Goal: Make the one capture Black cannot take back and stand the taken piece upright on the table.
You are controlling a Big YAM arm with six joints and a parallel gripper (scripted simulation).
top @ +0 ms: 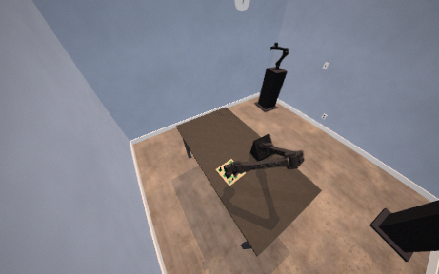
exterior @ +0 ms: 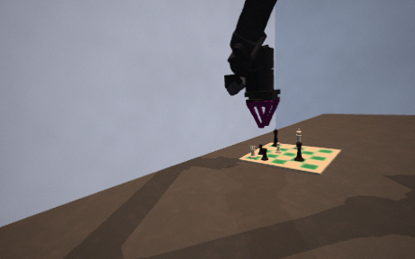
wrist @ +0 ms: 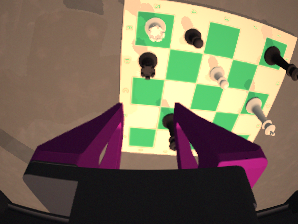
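Right now my hand is 9 cm above the white pawn, 8 cm to the left of it and 1 cm short of it. Also, from my hand: tall white piece: 16 cm to the right, 7 cm below, 1 cm behind; chessboard: 11 cm below, 9 cm to the right, 2 cm behind; tall black piece: 14 cm to the right, 7 cm below, 6 cm ahead.
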